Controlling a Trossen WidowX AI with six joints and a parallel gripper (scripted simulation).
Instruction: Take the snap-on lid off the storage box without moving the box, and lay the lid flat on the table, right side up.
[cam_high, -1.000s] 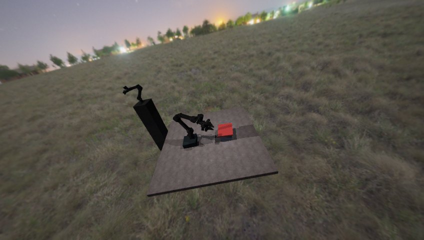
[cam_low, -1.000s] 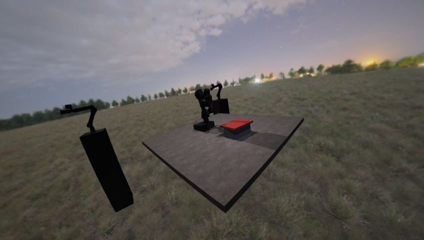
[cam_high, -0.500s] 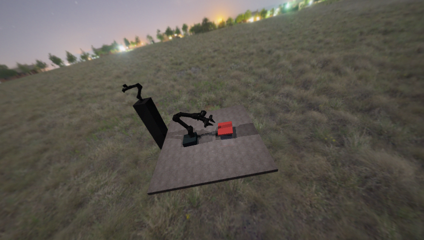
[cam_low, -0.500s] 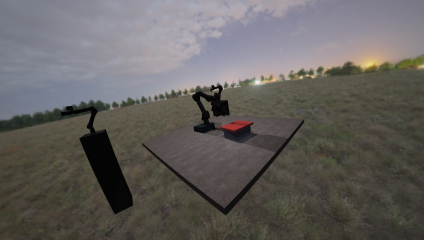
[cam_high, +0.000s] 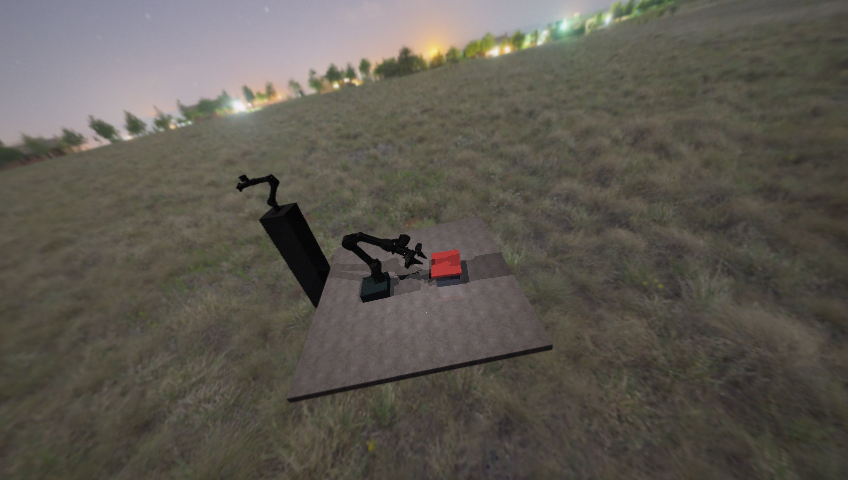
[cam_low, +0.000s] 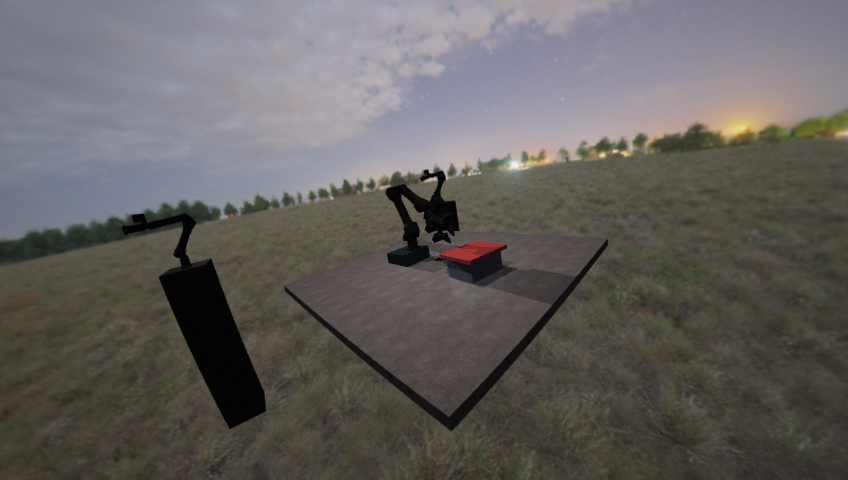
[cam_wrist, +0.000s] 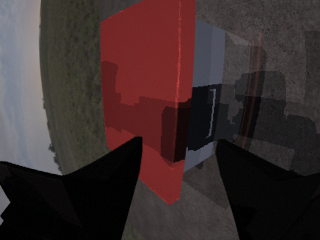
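The red lid is 13 cm ahead of my gripper tip and 4 cm below it. Also, from my gripper tip: grey storage box: 13 cm ahead, 9 cm below.
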